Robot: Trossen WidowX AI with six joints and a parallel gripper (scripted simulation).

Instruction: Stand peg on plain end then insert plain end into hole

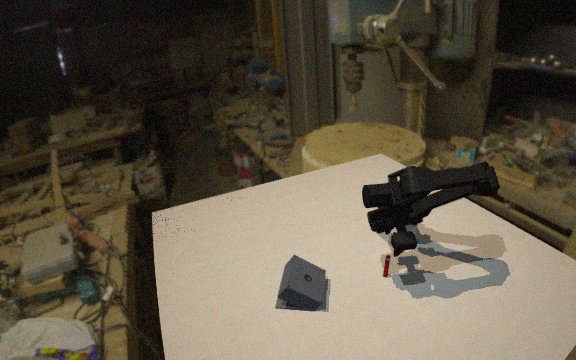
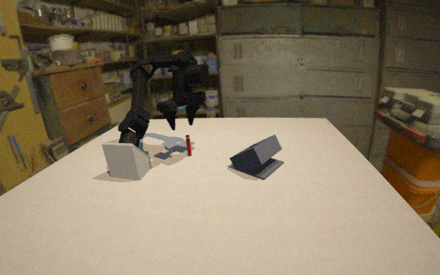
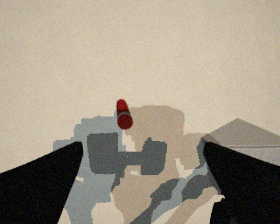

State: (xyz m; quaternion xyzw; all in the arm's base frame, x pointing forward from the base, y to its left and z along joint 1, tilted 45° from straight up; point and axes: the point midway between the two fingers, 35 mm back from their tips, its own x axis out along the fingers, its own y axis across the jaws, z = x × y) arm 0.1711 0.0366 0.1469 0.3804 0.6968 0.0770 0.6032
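Now: gripper tip 6 cm above the red peg, 1 cm to the right of it and 1 cm short of it. Round my gripper tip: dark sloped panel (26 cm ahead, 7 cm to the right, 7 cm below).
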